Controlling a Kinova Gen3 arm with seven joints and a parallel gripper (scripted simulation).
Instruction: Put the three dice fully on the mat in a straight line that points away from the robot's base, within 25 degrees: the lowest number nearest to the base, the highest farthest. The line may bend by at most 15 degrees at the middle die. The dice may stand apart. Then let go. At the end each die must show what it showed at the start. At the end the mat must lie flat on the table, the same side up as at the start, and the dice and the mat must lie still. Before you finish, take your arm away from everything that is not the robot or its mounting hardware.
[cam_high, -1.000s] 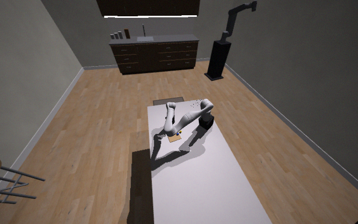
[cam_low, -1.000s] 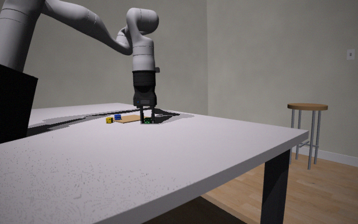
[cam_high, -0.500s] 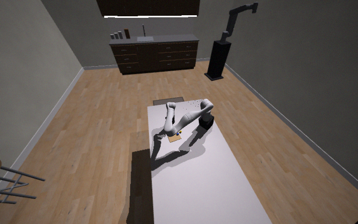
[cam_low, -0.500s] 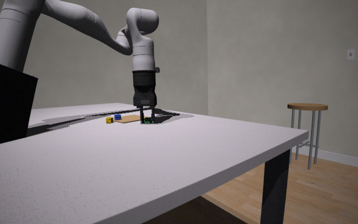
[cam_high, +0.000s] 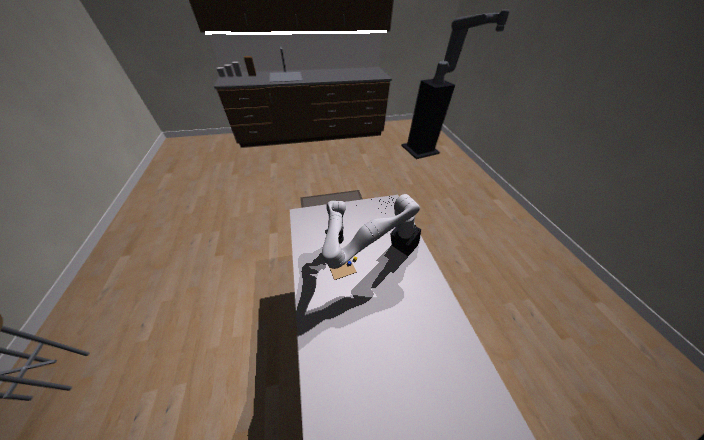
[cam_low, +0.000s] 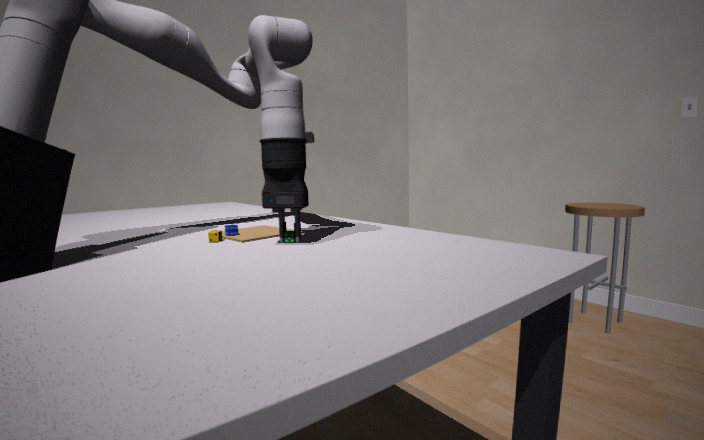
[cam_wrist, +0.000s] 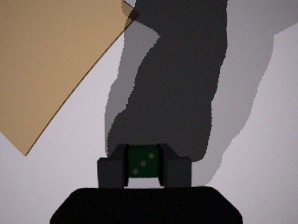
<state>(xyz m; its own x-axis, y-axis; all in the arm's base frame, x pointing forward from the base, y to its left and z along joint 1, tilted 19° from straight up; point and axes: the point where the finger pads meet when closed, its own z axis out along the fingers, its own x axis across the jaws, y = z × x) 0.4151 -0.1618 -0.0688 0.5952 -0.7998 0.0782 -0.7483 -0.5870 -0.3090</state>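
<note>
Right now the green die is 10 mm below my hand. Round my hand: tan mat (10 mm ahead, 140 mm to the left, 20 mm below); then yellow die (80 mm behind, 130 mm to the left, 10 mm below); then blue die (40 mm behind, 140 mm to the left).
</note>
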